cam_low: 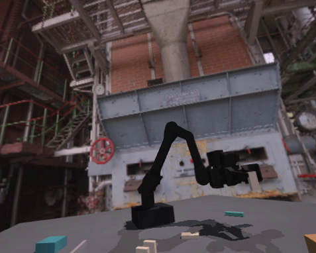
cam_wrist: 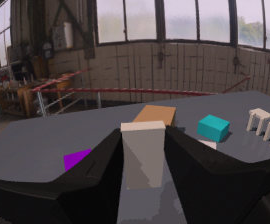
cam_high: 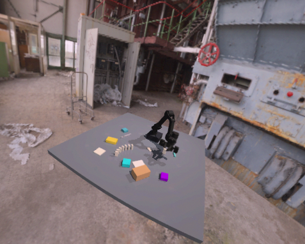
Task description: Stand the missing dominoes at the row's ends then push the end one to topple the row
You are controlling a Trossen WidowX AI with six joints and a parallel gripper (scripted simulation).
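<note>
The purple cube lies 150 mm below my gripper tip, 150 mm ahead of it and 70 mm to the left of it. Round my gripper tip: teal cube 260 mm to the right, 160 mm ahead, 140 mm below; white tile 160 mm to the right, 160 mm below, 120 mm ahead; orange box 210 mm ahead, 130 mm below, 120 mm to the right.
</note>
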